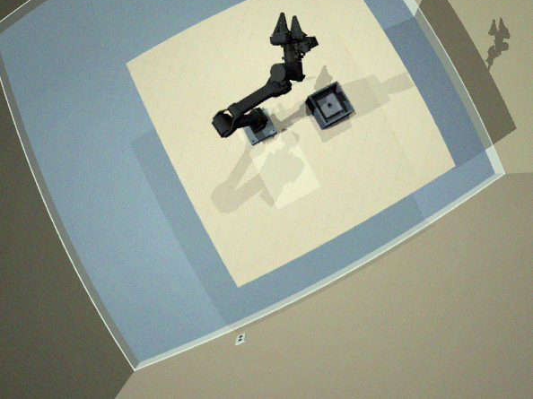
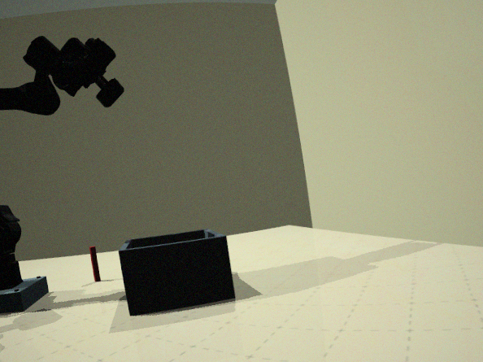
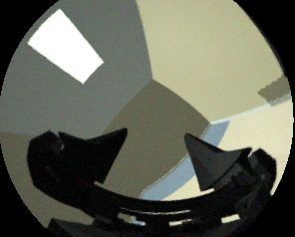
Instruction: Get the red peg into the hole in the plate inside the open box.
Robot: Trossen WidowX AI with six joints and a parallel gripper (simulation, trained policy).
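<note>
Right now my gripper tip is 60 mm past the red peg, 60 mm to the left of it and 480 mm above it. From my gripper tip the other things lie so: grey plate: 110 mm ahead, 260 mm to the right, 470 mm below; then dark box: 110 mm ahead, 260 mm to the right, 490 mm below.
</note>
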